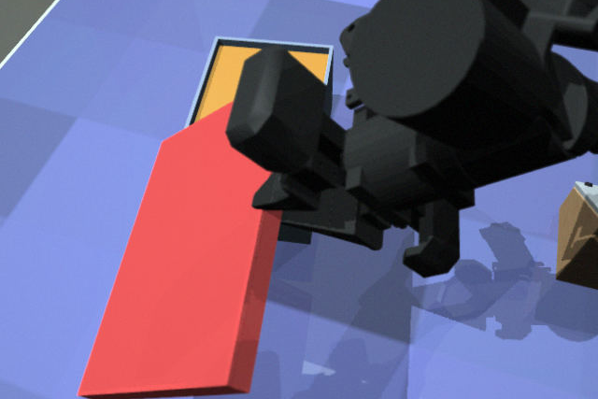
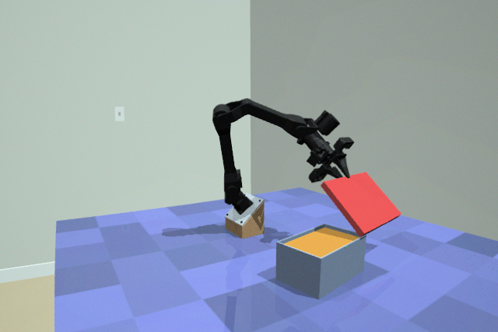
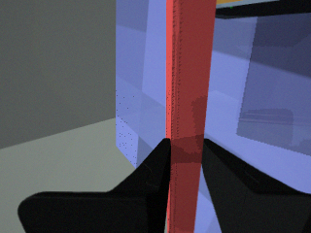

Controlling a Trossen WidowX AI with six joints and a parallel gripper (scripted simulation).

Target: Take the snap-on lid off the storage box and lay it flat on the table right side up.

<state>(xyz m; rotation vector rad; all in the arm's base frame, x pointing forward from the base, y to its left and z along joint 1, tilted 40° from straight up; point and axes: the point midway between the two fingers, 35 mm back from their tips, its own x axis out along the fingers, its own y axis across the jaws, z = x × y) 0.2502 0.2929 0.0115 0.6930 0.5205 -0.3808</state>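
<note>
The red lid is 60 mm ahead of my gripper tip, 20 mm to the left of it and 50 mm below it. From my gripper tip the other things lie so: grey storage box: 120 mm ahead, 170 mm to the right, 170 mm below.
</note>
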